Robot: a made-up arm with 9 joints. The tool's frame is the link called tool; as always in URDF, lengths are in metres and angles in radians.
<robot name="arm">
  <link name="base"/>
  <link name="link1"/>
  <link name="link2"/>
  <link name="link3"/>
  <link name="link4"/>
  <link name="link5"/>
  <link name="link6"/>
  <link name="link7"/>
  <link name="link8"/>
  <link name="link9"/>
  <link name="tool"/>
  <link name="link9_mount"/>
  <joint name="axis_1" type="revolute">
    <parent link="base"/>
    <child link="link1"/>
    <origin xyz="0 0 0.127" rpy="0 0 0"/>
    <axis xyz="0 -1 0"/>
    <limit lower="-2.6" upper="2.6"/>
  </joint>
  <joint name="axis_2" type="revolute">
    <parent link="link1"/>
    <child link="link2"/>
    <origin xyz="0.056 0.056 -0.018" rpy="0 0 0"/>
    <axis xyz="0 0 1"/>
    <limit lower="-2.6" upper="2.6"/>
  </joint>
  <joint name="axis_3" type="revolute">
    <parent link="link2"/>
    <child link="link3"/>
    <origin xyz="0.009 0.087 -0.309" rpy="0 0 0"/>
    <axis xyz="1 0 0"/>
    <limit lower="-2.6" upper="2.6"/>
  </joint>
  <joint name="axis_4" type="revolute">
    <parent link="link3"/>
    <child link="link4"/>
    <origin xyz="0.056 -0.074 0.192" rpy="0 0 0"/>
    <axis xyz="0 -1 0"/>
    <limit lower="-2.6" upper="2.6"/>
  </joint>
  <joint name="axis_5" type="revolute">
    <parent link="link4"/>
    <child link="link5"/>
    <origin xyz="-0.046 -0.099 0.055" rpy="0 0 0"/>
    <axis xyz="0 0 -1"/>
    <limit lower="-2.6" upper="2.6"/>
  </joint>
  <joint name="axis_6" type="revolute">
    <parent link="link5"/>
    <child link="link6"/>
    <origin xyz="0.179 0.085 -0.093" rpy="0 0 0"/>
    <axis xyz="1 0 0"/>
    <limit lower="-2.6" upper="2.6"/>
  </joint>
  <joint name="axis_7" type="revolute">
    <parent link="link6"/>
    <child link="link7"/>
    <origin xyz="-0.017 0.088 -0.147" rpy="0 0 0"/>
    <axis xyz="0 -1 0"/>
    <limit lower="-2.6" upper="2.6"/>
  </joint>
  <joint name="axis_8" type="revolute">
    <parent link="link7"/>
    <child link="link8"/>
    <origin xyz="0.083 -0.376 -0.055" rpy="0 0 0"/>
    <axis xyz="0 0 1"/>
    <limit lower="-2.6" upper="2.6"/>
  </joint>
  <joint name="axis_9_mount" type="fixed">
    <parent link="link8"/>
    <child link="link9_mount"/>
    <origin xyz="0.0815 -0.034 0.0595" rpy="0 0 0"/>
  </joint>
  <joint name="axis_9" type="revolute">
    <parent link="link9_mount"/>
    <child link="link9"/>
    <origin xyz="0.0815 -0.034 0.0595" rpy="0 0 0"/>
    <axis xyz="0 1 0"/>
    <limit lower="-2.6" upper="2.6"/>
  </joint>
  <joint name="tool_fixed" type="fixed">
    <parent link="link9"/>
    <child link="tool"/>
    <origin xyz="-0.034 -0.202 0.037" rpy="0 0 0"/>
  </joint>
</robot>
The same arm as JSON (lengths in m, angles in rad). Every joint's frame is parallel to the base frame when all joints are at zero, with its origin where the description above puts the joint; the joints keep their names.
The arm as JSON. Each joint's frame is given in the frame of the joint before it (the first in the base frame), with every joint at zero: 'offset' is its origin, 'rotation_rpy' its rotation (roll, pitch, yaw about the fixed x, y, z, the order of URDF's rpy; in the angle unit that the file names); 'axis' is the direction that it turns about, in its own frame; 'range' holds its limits. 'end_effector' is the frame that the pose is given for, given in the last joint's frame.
{"length_unit": "m", "angle_unit": "rad", "chain": [{"id": "axis_1", "offset": [0.0, 0.0, 0.127], "rotation_rpy": [0.0, 0.0, 0.0], "axis": "-y", "range": [-2.6, 2.6]}, {"id": "axis_2", "offset": [0.056, 0.056, -0.018], "rotation_rpy": [0.0, 0.0, 0.0], "axis": "+z", "range": [-2.6, 2.6]}, {"id": "axis_3", "offset": [0.009, 0.087, -0.309], "rotation_rpy": [0.0, 0.0, 0.0], "axis": "+x", "range": [-2.6, 2.6]}, {"id": "axis_4", "offset": [0.056, -0.074, 0.192], "rotation_rpy": [0.0, 0.0, 0.0], "axis": "-y", "range": [-2.6, 2.6]}, {"id": "axis_5", "offset": [-0.046, -0.099, 0.055], "rotation_rpy": [0.0, 0.0, 0.0], "axis": "-z", "range": [-2.6, 2.6]}, {"id": "axis_6", "offset": [0.179, 0.085, -0.093], "rotation_rpy": [0.0, 0.0, 0.0], "axis": "+x", "range": [-2.6, 2.6]}, {"id": "axis_7", "offset": [-0.017, 0.088, -0.147], "rotation_rpy": [0.0, 0.0, 0.0], "axis": "-y", "range": [-2.6, 2.6]}, {"id": "axis_8", "offset": [0.083, -0.376, -0.055], "rotation_rpy": [0.0, 0.0, 0.0], "axis": "+z", "range": [-2.6, 2.6]}, {"id": "axis_9", "offset": [0.163, -0.068, 0.119], "rotation_rpy": [0.0, 0.0, 0.0], "axis": "+y", "range": [-2.6, 2.6]}], "end_effector": {"offset": [-0.034, -0.202, 0.037], "rotation_rpy": [0.0, 0.0, 0.0]}}
